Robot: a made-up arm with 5 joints. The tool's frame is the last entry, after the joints.
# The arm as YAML. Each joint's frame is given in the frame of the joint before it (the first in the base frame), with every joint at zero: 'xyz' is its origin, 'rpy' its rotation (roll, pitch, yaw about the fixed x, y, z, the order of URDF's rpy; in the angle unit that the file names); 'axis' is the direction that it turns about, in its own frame. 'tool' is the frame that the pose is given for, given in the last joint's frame.
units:
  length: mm
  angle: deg
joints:
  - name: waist
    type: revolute
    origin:
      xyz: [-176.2, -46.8, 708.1]
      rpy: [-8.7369, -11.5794, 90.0]
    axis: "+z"
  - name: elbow
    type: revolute
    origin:
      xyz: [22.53, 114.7, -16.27]
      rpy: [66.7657, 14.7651, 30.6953]
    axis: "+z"
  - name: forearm
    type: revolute
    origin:
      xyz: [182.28, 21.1, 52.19]
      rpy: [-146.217, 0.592, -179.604]
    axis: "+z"
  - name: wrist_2
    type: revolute
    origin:
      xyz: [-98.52, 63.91, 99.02]
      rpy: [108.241, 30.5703, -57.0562]
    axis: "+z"
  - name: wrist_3
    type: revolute
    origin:
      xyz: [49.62, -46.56, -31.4]
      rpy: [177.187, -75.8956, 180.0]
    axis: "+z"
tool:
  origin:
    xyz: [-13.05, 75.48, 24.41]
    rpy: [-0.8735, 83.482, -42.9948]
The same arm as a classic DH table. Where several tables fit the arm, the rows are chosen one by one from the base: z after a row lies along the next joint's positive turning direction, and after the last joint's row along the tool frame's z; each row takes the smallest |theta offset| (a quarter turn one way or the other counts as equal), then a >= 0, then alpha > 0; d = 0 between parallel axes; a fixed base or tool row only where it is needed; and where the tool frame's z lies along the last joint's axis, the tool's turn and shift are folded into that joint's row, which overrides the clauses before.
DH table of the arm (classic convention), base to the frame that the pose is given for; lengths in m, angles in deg. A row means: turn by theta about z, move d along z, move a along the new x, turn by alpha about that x. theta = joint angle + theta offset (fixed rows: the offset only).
base (fixed): theta offset -37.44  d 0.149  a -0.1115  alpha 14.47
waist: theta offset -16.51  d 0.5934  a -0.0869  alpha -67.58
elbow: theta offset -14.72  d -0.0578  a -0.1827  alpha -146.21
forearm: theta offset -65.51  d 0.0866  a -0.0978  alpha 105.63
wrist_2: theta offset 55.22  d 0.0231  a -0.044  alpha -104.09
wrist_3: theta offset -42.82  d -0.0222  a 0.0472  alpha 83.48
tool (fixed): theta offset -90.1  d -0.0607  a 0  alpha 0

